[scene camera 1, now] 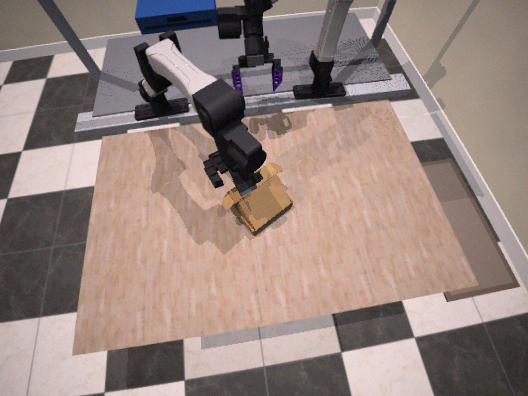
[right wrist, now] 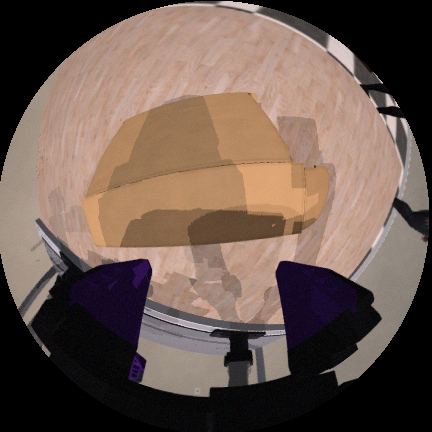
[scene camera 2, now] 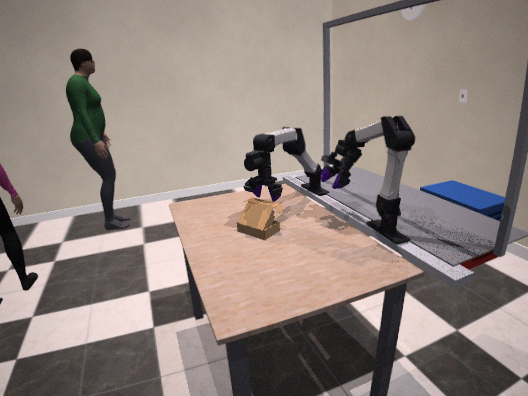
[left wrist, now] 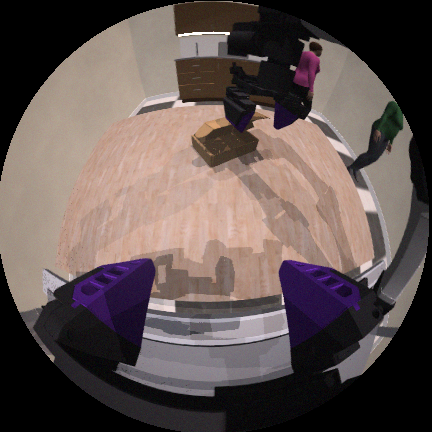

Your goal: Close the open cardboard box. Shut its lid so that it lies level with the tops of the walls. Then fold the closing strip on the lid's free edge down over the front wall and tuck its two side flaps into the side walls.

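Pixels of known places: left gripper, between the fingertips: point(scene camera 1: 258, 92) point(scene camera 2: 327, 184) point(left wrist: 217, 268); right gripper, between the fingertips: point(right wrist: 213, 269) point(scene camera 2: 266, 199) point(left wrist: 258, 128); left arm's base, origin of its link: point(scene camera 1: 319, 91) point(right wrist: 77, 270) point(scene camera 2: 387, 232); right arm's base, origin of its link: point(scene camera 1: 162, 109) point(right wrist: 238, 333) point(scene camera 2: 314, 189).
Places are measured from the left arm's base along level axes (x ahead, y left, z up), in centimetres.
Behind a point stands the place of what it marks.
The cardboard box point(scene camera 2: 257, 230) @(x 47.8, y -21.6, z 1.8 cm) point(left wrist: 232, 152) @(x 40.4, y -29.4, z 0.9 cm) stands open on the table. Its lid point(scene camera 1: 265, 202) @(x 46.8, y -27.0, z 6.3 cm) point(scene camera 2: 256, 216) @(x 46.5, y -26.0, z 6.0 cm) point(right wrist: 190, 135) @(x 46.2, y -29.0, z 8.0 cm) slopes up from the hinge, with the free edge toward the arms. The closing strip point(right wrist: 175, 195) @(x 43.1, y -29.9, z 10.1 cm) bends off that edge; a side flap point(right wrist: 317, 192) @(x 46.8, y -37.1, z 9.6 cm) point(scene camera 1: 272, 170) @(x 39.1, y -24.0, z 10.2 cm) sticks out at one end. My right gripper point(scene camera 1: 237, 186) point(scene camera 2: 266, 197) @(x 39.1, y -33.8, z 9.7 cm) point(left wrist: 258, 128) @(x 39.1, y -33.8, z 9.7 cm) point(right wrist: 213, 269) @(x 39.1, y -33.8, z 9.7 cm) is open and empty, above and beside the lid's free edge; its arm hides part of the strip in scene camera 1. My left gripper point(scene camera 1: 257, 89) @(x 13.8, y -25.0, z 15.0 cm) point(scene camera 2: 331, 183) @(x 13.8, y -25.0, z 15.0 cm) point(left wrist: 217, 268) @(x 13.8, y -25.0, z 15.0 cm) is open and empty, back near the rail, away from the box.
The wooden table point(scene camera 1: 150, 275) @(x 61.5, y -61.6, z -1.5 cm) point(scene camera 2: 300, 280) @(x 45.1, y 13.1, z -1.5 cm) carries the box. The metal rail point(scene camera 1: 367, 89) @(x 1.1, y 19.3, z 0.0 cm) with the arm bases runs along its edge. A blue box point(scene camera 1: 175, 15) point(scene camera 2: 465, 195) lies behind the arms. A person in green point(scene camera 2: 87, 110) stands beyond the table.
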